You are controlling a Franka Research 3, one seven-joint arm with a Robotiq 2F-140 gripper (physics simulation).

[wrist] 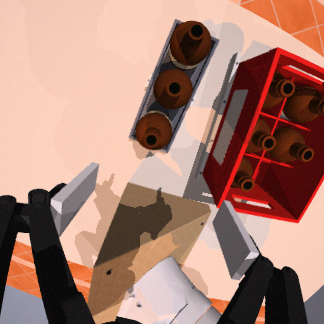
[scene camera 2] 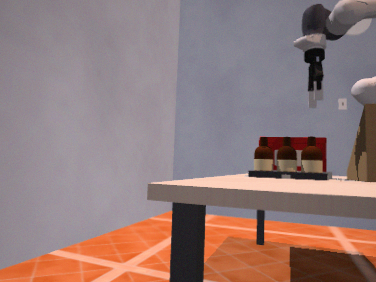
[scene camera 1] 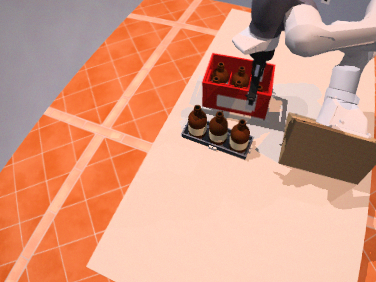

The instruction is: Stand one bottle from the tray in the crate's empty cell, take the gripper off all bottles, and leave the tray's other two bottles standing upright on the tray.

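Three brown bottles stand upright in a row on the dark tray (scene camera 1: 227, 150) (scene camera 2: 305, 176) (wrist: 187, 107): the left bottle (scene camera 1: 197, 122) (scene camera 2: 263, 156) (wrist: 190, 42), the middle bottle (scene camera 1: 218, 129) (scene camera 2: 287, 156) (wrist: 172, 90) and the right bottle (scene camera 1: 240, 136) (scene camera 2: 312, 156) (wrist: 154, 129). The red crate (scene camera 1: 212, 95) (scene camera 2: 300, 143) (wrist: 252, 95) holds several brown bottles. Its empty cell (wrist: 282, 186) is at the lower right corner in the wrist view; the arm partly hides that end in scene camera 1. My gripper (scene camera 1: 251, 99) (scene camera 2: 316, 100) (wrist: 158, 194) is open and empty, high above the bottles and crate.
A wooden box (scene camera 1: 327, 152) (scene camera 2: 369, 145) (wrist: 150, 220) stands beside the crate and tray, by the arm's base (scene camera 1: 340, 107). The table's edge (scene camera 2: 225, 198) shows in scene camera 2. The tray lies alongside the crate's long wall, with a narrow gap between them.
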